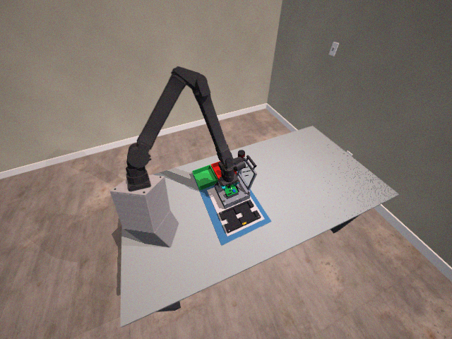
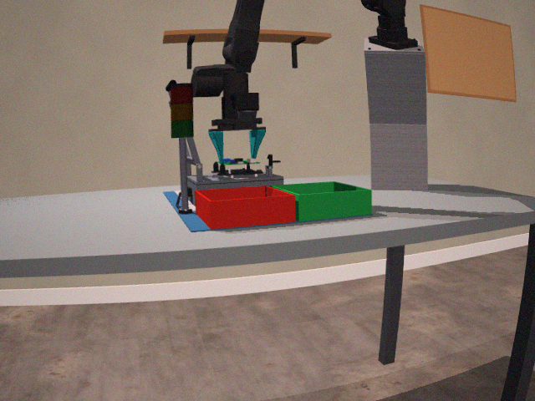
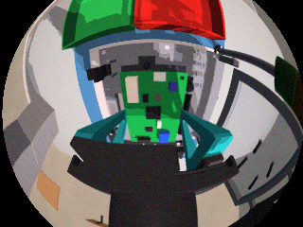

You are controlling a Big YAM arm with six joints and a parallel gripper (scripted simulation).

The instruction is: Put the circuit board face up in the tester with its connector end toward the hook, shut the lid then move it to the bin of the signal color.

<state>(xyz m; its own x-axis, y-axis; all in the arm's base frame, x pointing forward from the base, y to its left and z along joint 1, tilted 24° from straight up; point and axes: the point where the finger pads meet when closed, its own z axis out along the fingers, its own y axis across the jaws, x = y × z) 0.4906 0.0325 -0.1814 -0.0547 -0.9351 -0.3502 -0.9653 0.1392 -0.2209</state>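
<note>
The green circuit board is right at my hand. From my hand the other things lie so: tester lid (120 mm ahead, 90 mm above, 10 mm to the right); tester plate (20 mm below, 10 mm to the left, 10 mm ahead); latch hook (60 mm to the left, 60 mm behind, 10 mm below).
</note>
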